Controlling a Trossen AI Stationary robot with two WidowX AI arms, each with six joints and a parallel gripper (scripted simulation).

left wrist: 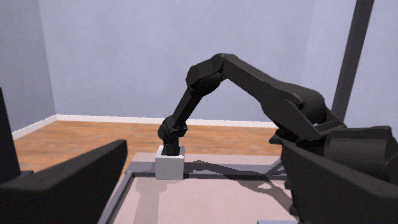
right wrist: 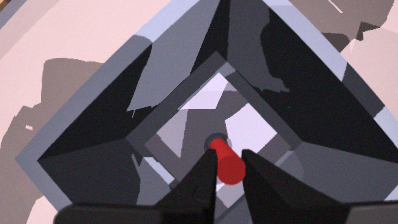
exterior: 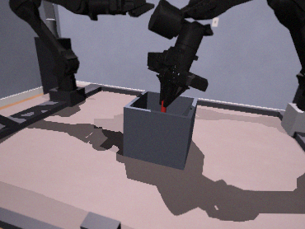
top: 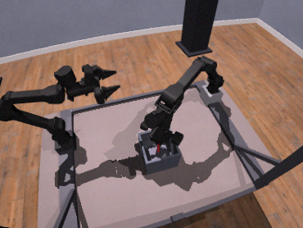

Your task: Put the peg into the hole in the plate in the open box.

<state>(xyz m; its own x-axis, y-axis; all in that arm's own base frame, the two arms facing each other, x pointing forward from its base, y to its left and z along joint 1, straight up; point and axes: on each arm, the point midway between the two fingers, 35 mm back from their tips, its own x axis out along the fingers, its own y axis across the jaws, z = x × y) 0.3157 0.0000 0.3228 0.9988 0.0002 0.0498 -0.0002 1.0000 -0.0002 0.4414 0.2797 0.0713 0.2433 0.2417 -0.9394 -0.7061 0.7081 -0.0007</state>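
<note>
Right now my right hand is 10 mm past the red peg, 10 mm to the right of it and 60 mm above it. The rest, counted from my right hand: light plate (10 mm to the left, 120 mm below).
</note>
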